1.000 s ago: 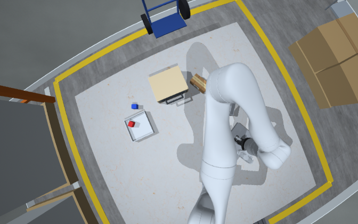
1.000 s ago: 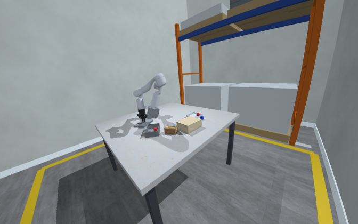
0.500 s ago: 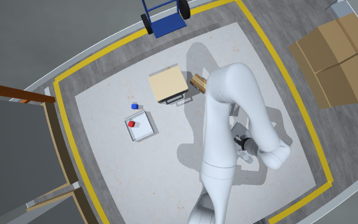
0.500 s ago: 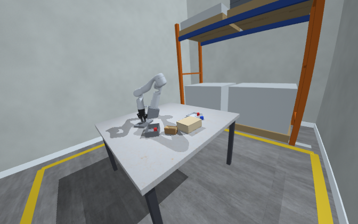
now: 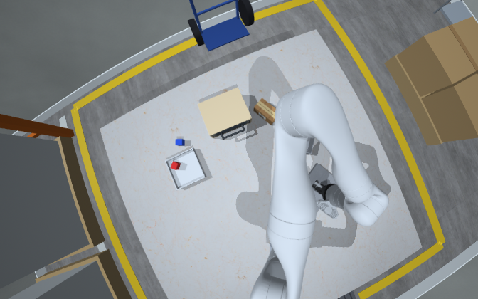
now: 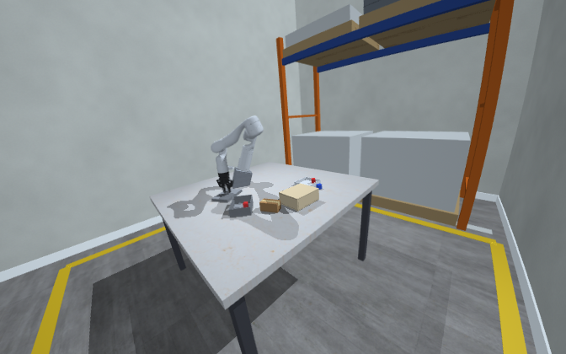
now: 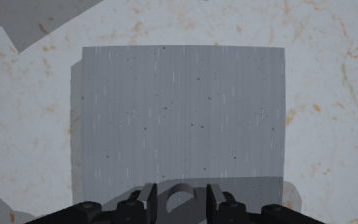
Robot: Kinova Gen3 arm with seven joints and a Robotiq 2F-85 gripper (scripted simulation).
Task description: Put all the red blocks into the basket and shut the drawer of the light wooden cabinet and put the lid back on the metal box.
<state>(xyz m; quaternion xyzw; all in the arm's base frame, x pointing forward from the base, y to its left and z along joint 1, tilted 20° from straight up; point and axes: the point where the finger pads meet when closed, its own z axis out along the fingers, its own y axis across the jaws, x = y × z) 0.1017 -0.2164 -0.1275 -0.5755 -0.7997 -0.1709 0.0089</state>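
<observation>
The lid lies 3 cm below my hand. Round my hand: light wooden cabinet 50 cm ahead, 17 cm to the left, 1 cm below; then cardboard box 41 cm ahead, 1 cm to the left, 1 cm below; then drawer 48 cm ahead, 17 cm to the left, 1 cm below.
</observation>
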